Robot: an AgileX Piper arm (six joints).
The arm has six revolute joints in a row. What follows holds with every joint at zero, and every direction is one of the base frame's.
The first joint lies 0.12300 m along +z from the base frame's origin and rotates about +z.
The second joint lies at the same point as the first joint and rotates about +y.
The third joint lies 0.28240 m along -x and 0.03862 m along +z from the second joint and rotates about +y.
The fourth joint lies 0.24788 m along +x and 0.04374 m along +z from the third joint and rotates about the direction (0.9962, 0, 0.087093).
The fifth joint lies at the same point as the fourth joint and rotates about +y.
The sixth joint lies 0.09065 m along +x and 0.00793 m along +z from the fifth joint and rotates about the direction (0.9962, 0, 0.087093).
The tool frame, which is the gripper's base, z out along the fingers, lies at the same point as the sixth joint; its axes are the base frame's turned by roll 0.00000, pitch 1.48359 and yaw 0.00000 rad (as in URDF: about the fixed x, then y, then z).
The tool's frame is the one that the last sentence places.
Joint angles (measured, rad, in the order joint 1, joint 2, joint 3, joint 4, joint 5, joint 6), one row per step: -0.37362, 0.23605, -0.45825, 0.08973, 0.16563, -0.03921; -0.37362, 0.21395, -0.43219, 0.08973, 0.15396, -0.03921; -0.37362, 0.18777, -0.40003, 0.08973, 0.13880, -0.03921; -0.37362, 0.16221, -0.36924, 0.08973, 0.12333, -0.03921; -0.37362, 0.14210, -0.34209, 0.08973, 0.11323, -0.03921; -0.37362, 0.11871, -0.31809, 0.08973, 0.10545, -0.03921; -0.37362, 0.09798, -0.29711, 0.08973, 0.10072, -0.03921; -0.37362, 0.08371, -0.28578, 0.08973, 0.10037, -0.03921; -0.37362, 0.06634, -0.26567, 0.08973, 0.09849, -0.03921; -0.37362, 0.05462, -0.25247, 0.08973, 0.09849, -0.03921; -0.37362, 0.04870, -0.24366, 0.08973, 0.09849, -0.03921; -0.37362, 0.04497, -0.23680, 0.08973, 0.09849, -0.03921
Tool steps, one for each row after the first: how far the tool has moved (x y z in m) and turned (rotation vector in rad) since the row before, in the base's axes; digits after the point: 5 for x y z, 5 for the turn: -0.00184, 0.00062, -0.00612, -0.00250, -0.00725, -0.00100; -0.00193, 0.00062, -0.00761, -0.00295, -0.00864, -0.00130; -0.00180, 0.00057, -0.00724, -0.00334, -0.00962, -0.00133; -0.00098, 0.00030, -0.00687, -0.00086, -0.00291, -0.00087; -0.00171, 0.00060, -0.00594, -0.00242, -0.00672, -0.00067; -0.00139, 0.00050, -0.00539, -0.00152, -0.00420, -0.00041; -0.00116, 0.00045, -0.00298, -0.00119, -0.00306, -0.00003; -0.00072, 0.00027, -0.00556, 0.00036, 0.00079, -0.00016; -0.00046, 0.00018, -0.00376, 0.00054, 0.00138, 0.00000; 0.00000, 0.00000, -0.00259, 0.00105, 0.00269, 0.00000; 0.00013, -0.00005, -0.00206, 0.00114, 0.00291, 0.00000
